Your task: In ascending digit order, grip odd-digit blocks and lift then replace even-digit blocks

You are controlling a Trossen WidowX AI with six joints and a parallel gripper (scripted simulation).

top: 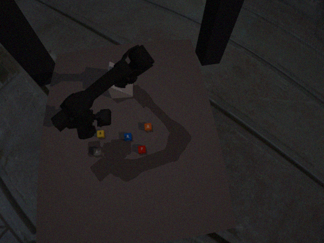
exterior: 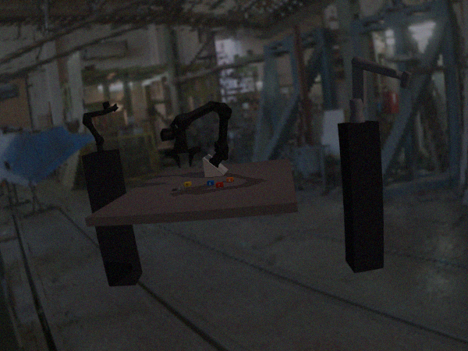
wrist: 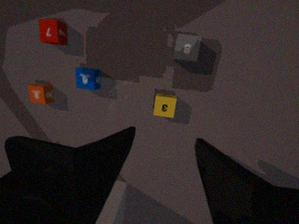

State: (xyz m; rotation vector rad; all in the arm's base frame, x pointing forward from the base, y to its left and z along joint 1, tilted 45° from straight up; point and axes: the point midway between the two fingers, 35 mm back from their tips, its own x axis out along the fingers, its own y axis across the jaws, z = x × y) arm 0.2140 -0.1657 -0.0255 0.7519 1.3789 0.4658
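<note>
The blue block is 50 mm ahead of my gripper tip, 130 mm to the left of it and 90 mm below it. Also, from my gripper tip: red block (120 mm ahead, 180 mm to the left, 90 mm below); then grey block (90 mm ahead, 30 mm to the right, 90 mm below); then yellow block (90 mm below).
</note>
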